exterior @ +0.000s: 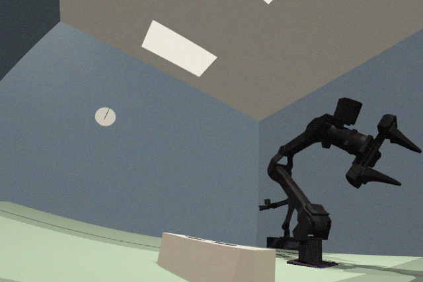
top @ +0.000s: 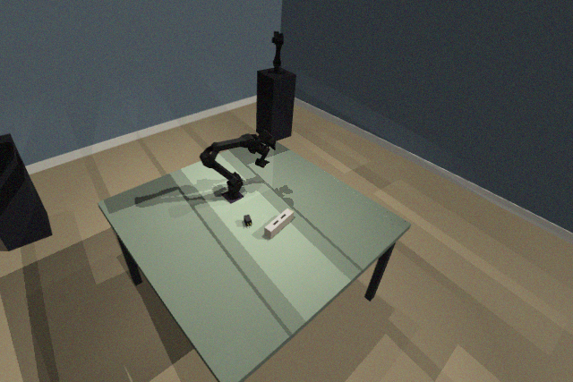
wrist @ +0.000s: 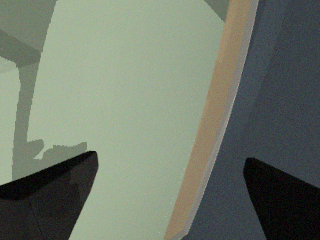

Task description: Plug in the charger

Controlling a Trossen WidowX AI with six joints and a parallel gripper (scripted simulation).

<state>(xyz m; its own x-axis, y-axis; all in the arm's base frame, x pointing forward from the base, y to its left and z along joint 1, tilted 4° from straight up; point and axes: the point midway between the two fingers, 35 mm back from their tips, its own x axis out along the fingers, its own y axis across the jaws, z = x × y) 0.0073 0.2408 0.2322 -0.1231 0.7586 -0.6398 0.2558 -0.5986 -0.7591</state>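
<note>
The black two-prong charger is 33 cm to the right of my gripper tip, 25 cm ahead of it and 18 cm below it.
</note>
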